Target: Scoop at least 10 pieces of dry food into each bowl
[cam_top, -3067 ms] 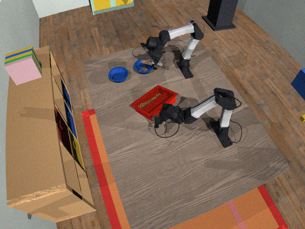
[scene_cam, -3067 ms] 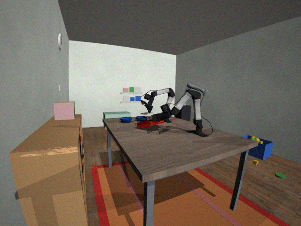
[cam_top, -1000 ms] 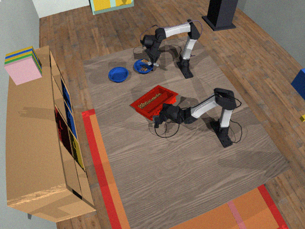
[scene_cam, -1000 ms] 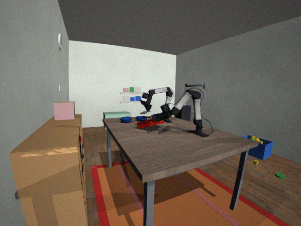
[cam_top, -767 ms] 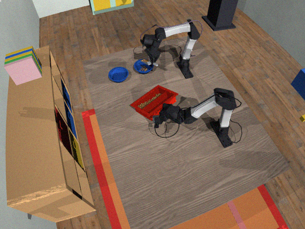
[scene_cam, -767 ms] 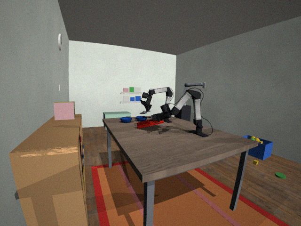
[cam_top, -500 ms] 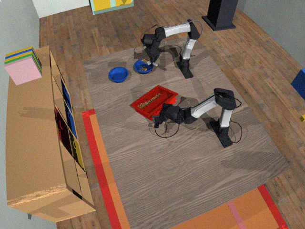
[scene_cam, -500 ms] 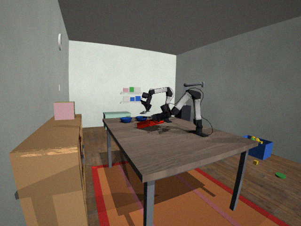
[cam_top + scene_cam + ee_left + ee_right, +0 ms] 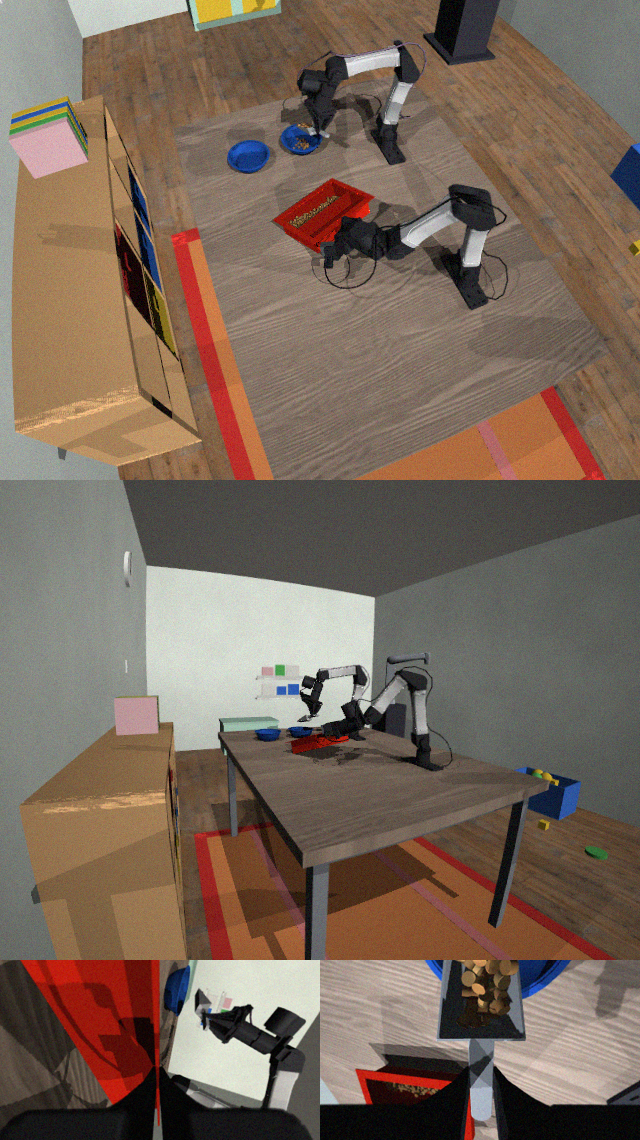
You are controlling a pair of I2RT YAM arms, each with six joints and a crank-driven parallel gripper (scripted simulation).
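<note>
Right now the red box is 8 cm to the right of my left hand, 5 cm below it and 4 cm ahead of it. The rest, counted from my left hand: grey scoop: 42 cm to the right, 3 cm behind.
</note>
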